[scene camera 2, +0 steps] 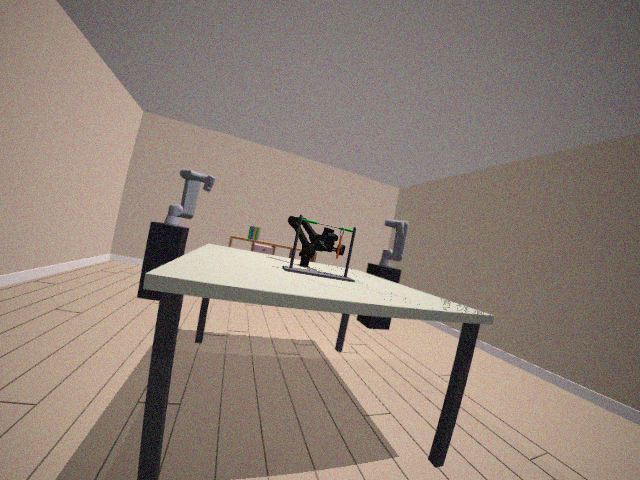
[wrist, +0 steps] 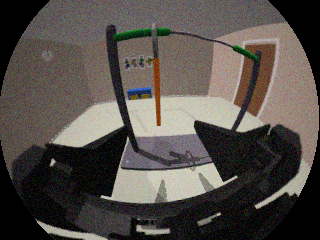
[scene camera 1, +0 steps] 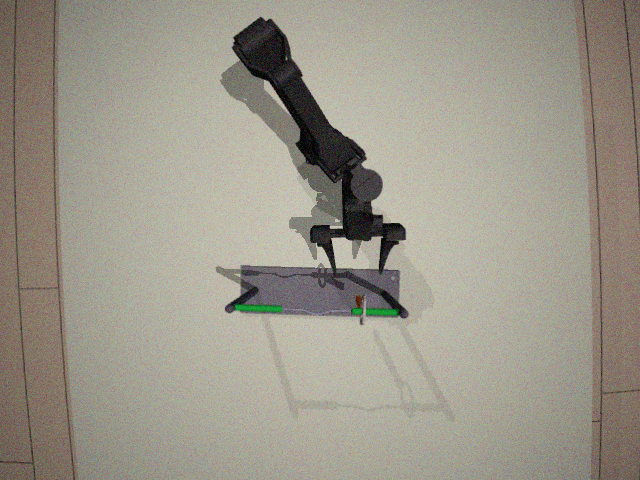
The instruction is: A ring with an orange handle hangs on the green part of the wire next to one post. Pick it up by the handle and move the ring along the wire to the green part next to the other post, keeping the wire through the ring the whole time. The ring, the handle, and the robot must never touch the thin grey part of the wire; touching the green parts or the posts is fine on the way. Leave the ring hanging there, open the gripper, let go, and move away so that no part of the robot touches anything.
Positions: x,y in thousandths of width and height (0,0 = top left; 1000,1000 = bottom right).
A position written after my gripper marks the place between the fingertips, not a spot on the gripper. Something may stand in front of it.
My gripper (scene camera 1: 559,572) is open, with nothing in its grasp.
My gripper shows as well in the wrist view (wrist: 505,527).
